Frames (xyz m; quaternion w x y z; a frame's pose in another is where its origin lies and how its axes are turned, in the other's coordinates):
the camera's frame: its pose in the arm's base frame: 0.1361 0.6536 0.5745 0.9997 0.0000 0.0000 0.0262
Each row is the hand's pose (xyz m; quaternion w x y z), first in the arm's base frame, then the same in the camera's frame.
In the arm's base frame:
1: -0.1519 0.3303 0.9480 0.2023 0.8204 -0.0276 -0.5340
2: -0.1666 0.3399 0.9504 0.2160 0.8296 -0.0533 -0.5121
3: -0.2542 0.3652 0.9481 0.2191 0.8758 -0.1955 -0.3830
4: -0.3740 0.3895 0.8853 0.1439 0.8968 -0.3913 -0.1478
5: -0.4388 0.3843 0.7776 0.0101 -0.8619 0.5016 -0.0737
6: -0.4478 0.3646 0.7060 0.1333 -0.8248 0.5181 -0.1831
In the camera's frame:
1: -0.3045 -0.3078 0.3735 0.1882 0.8194 -0.0491 -0.5391
2: -0.3187 -0.2974 0.3759 0.2025 0.8279 -0.0750 -0.5176
3: -0.4049 -0.2676 0.3736 0.2090 0.8704 -0.2184 -0.3886
4: -0.5232 -0.2370 0.3108 0.1400 0.8863 -0.4147 -0.1515
5: -0.5882 -0.2388 0.2031 0.0082 -0.8485 0.5240 -0.0739
6: -0.5982 -0.2580 0.1315 0.1285 -0.8109 0.5395 -0.1865

